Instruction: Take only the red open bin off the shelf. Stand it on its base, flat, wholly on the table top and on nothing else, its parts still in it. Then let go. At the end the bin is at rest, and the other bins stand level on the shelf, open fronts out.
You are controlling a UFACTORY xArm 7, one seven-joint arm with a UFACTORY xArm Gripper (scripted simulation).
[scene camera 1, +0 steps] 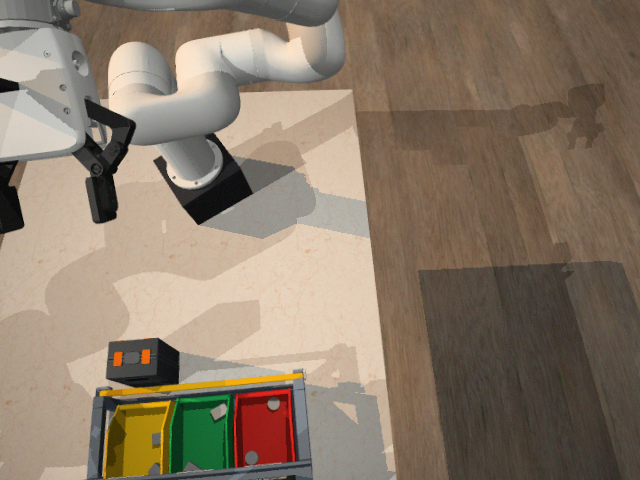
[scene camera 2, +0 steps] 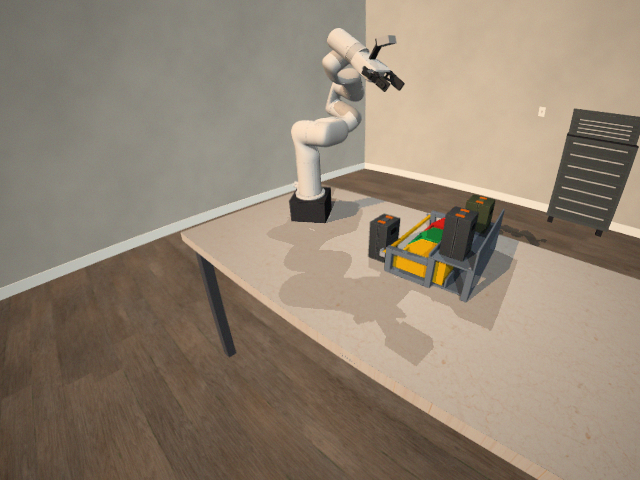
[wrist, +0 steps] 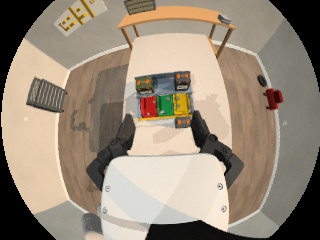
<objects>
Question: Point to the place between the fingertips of my gripper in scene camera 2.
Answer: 395, 87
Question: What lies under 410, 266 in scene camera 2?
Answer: A yellow bin.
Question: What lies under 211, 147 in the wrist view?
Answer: My gripper.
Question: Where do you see a red open bin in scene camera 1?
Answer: At 257, 428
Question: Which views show my gripper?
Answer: Scene camera 1, scene camera 2 and the wrist view: all of them.
</objects>
